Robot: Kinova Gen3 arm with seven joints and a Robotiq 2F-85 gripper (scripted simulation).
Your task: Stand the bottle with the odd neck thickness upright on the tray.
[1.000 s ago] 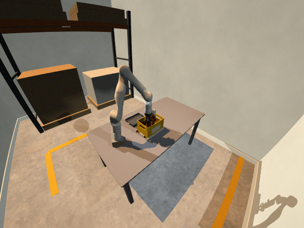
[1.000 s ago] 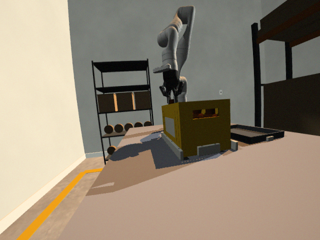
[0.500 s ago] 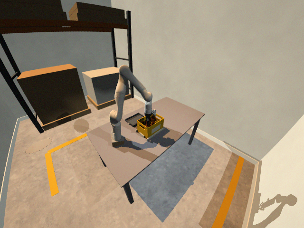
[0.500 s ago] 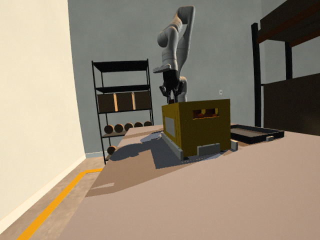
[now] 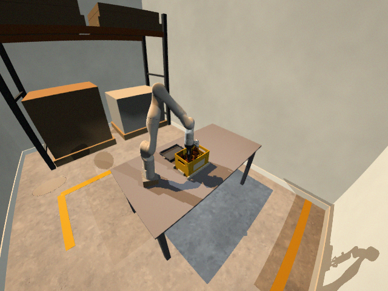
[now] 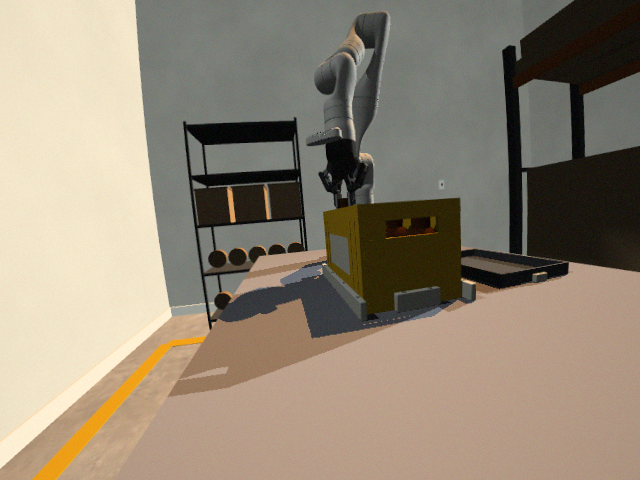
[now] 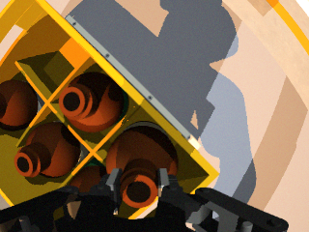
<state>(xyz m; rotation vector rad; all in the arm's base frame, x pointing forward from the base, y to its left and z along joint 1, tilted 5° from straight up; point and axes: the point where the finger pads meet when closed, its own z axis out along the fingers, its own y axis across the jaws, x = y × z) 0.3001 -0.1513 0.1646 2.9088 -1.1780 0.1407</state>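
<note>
Right now my hand is 7 cm above the brown bottle. Round my hand: dark tray: 8 cm ahead, 34 cm to the left, 18 cm below; then yellow crate: 9 cm ahead, 5 cm to the left, 11 cm below.
</note>
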